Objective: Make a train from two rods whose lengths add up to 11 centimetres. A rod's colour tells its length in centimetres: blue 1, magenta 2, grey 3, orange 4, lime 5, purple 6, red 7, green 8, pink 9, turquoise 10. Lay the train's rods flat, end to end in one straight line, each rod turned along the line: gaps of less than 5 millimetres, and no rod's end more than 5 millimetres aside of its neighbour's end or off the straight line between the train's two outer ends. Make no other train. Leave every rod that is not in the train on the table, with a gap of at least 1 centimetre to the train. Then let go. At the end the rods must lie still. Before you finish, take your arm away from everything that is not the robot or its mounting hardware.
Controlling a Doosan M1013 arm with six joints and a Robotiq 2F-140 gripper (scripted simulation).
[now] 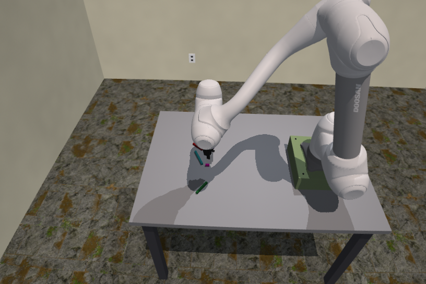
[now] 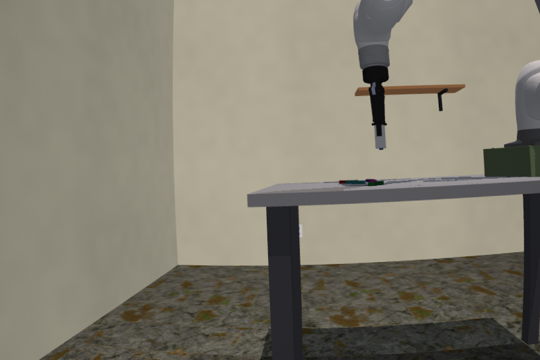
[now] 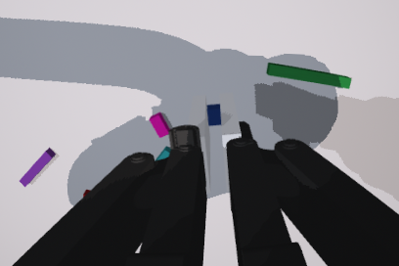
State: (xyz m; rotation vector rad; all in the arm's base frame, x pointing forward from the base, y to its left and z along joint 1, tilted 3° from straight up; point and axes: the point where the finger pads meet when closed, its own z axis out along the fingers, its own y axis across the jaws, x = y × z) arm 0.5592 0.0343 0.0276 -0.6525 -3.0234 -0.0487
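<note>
My hand is 1 cm short of the magenta rod, 6 cm to the left of it and 13 cm above it. Also, from my hand: turquoise rod (6 cm ahead, 11 cm to the right, 13 cm below); then green rod (4 cm ahead, 8 cm to the left, 13 cm below); then blue rod (3 cm below).
</note>
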